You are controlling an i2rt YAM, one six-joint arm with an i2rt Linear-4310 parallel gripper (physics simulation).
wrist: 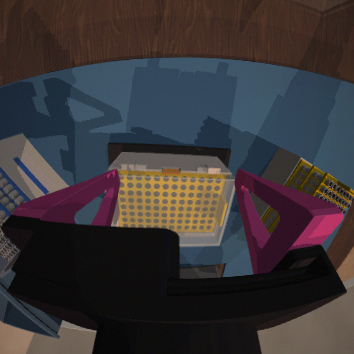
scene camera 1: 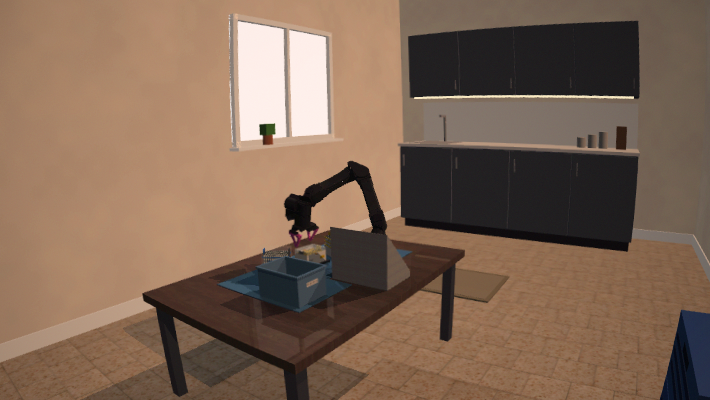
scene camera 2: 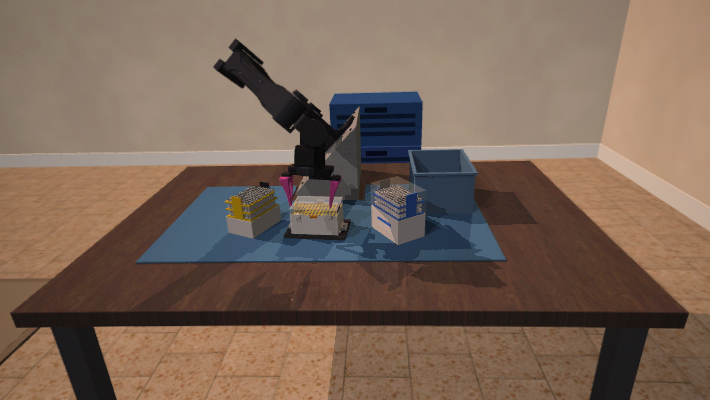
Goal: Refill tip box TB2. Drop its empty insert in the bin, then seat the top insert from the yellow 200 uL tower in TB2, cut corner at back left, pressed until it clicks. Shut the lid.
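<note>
Tip box TB2 [scene camera 2: 315, 227] [wrist: 145, 160] stands on a black base. Its yellow insert [scene camera 2: 315, 210] [wrist: 173, 202] lies in the box top, its holes empty. My gripper [scene camera 1: 304, 242] [scene camera 2: 311, 205] [wrist: 176, 175] is open, with one magenta fingertip at each short side of the box top and nothing gripped. A pale panel behind the box may be its raised lid; I cannot tell. The yellow tower [scene camera 2: 252, 205] [wrist: 310, 175] stands left of the box in the second scene view, with stacked inserts holding tips. The bin [scene camera 1: 292, 282] [scene camera 2: 442, 192] is blue-grey and open-topped.
A blue tower [scene camera 1: 276, 256] [scene camera 2: 398, 215] [wrist: 30, 170] under a clear cover stands between TB2 and the bin in the second scene view. A tall grey wedge-shaped panel [scene camera 1: 357, 257] [scene camera 2: 351, 165] stands behind TB2. A blue mat [scene camera 2: 175, 250] lies under the boxes.
</note>
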